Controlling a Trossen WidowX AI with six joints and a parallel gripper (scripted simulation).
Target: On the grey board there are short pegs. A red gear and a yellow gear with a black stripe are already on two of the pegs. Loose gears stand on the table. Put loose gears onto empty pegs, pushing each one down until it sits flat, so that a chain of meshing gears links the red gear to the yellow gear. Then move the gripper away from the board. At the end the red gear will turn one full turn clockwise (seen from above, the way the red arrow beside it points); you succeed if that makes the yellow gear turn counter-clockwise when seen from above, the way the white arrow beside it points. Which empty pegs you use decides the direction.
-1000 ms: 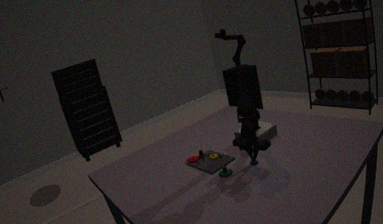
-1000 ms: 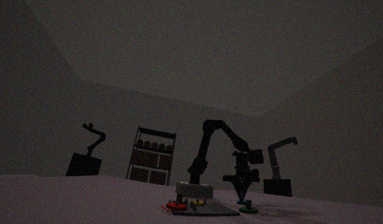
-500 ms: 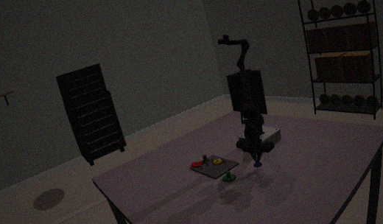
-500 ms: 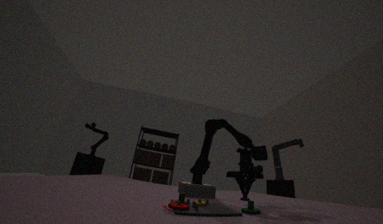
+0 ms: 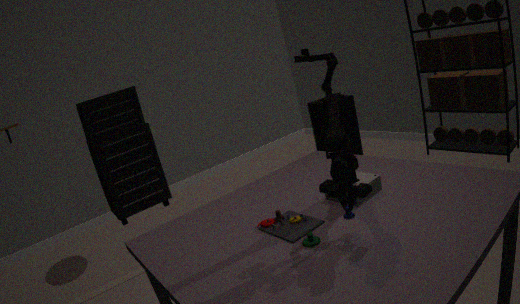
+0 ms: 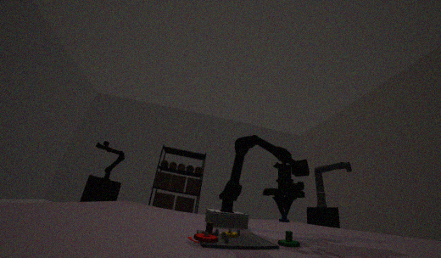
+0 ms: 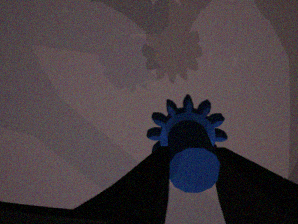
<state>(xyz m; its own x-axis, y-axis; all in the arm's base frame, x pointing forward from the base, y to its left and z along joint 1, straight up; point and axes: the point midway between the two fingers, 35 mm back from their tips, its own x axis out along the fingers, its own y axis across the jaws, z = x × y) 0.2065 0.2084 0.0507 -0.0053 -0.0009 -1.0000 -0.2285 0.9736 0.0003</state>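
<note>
Now: the yellow gear 8 cm ahead of my gripper tip, 23 cm to the right of it and 7 cm below it. Also, from my gripper tip: green gear (14 cm ahead, 6 cm to the right, 7 cm below); blue gear (1 cm below); red gear (16 cm ahead, 31 cm to the right, 7 cm below).
</note>
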